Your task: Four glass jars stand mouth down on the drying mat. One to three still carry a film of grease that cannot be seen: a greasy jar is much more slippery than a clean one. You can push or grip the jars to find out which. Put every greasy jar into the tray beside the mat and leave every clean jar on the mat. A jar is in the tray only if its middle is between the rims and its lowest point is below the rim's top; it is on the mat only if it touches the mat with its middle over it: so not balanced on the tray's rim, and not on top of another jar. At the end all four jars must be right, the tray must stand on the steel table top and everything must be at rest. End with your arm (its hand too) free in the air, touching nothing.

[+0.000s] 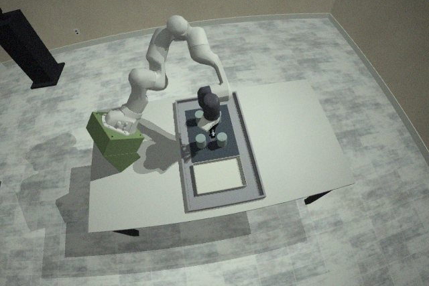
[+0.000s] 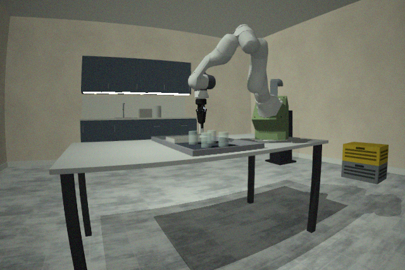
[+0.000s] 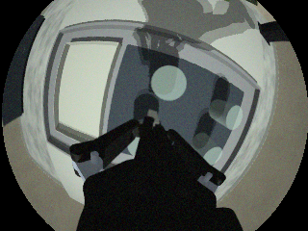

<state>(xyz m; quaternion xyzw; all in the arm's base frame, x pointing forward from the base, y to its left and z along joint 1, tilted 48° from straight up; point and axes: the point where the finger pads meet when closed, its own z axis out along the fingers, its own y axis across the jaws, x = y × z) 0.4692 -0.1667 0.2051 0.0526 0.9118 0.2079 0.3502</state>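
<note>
Right now the grey steel surround is 20 mm ahead of my hand, 10 mm to the right of it and 110 mm below it. Also, from my hand: white tray (20 mm ahead, 220 mm to the right, 100 mm below); then dark drying mat (100 mm to the left, 110 mm below).
</note>
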